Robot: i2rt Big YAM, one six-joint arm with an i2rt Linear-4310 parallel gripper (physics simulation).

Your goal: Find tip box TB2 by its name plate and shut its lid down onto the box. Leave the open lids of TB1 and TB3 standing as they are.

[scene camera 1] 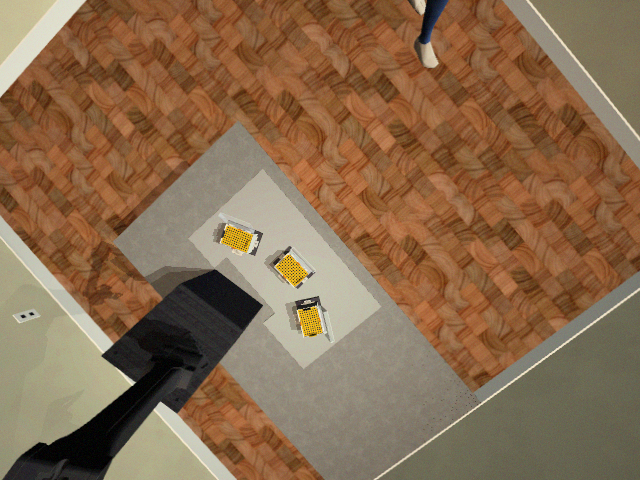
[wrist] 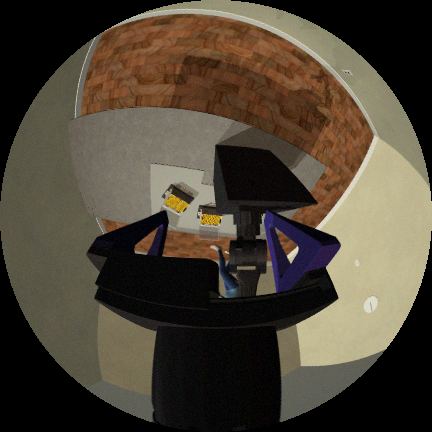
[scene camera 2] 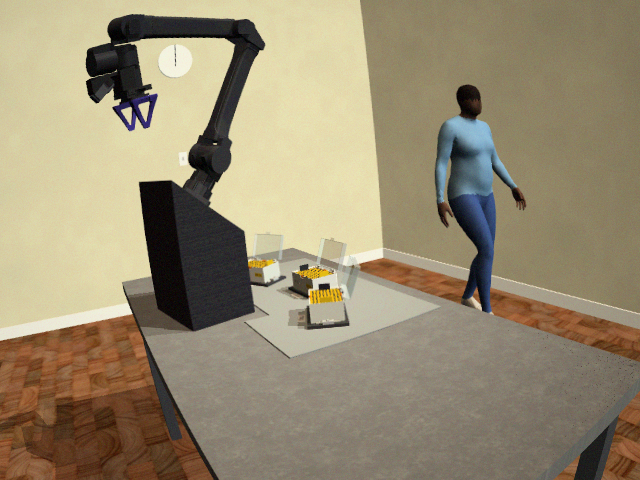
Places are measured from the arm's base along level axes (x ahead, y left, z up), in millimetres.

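Where they show: gripper, fingertip midpoint: [wrist: 215,215] [scene camera 2: 139,129]; arm's base, origin of the base link: [scene camera 1: 187,357] [wrist: 246,207] [scene camera 2: 191,202].
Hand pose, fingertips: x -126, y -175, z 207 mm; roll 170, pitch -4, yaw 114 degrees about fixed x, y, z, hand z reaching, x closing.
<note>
Things, the pixels of their top centre, and the offset from my fingertips. Level surfaces: height alone.
- middle box, middle of its top: [scene camera 2: 313,268] [scene camera 1: 290,271] [wrist: 210,221] dz -458, dx +472, dy +213 mm
- near-end box, middle of its top: [scene camera 2: 324,289] [scene camera 1: 309,323] [wrist: 175,205] dz -458, dx +422, dy -7 mm
- pale mat, its level: dz -533 mm
- grey table, its level: dz -536 mm
Three white tip boxes with yellow tips stand on a pale mat, all with clear lids standing open: one box [scene camera 1: 237,238] [scene camera 2: 263,272] at the far end, a middle box [scene camera 1: 292,269] [scene camera 2: 314,280] [wrist: 210,220], and a near-end box [scene camera 1: 310,321] [scene camera 2: 327,311] [wrist: 176,204]. The name plates are too small to read, so I cannot tell which is TB2. In the wrist view the far-end box is mostly hidden behind the arm and pedestal. My gripper [scene camera 2: 138,128] [wrist: 215,215] is open and empty, high above and behind the pedestal, well away from the boxes. It does not show in scene camera 1.
The black pedestal [scene camera 1: 206,310] [scene camera 2: 206,268] [wrist: 255,175] carries the arm and stands beside the pale mat [scene camera 1: 341,304] [scene camera 2: 382,310] [wrist: 159,175]. The grey table [scene camera 1: 361,392] [scene camera 2: 413,392] [wrist: 115,150] extends past the near-end box. A person [scene camera 2: 471,160] walks beyond the table.
</note>
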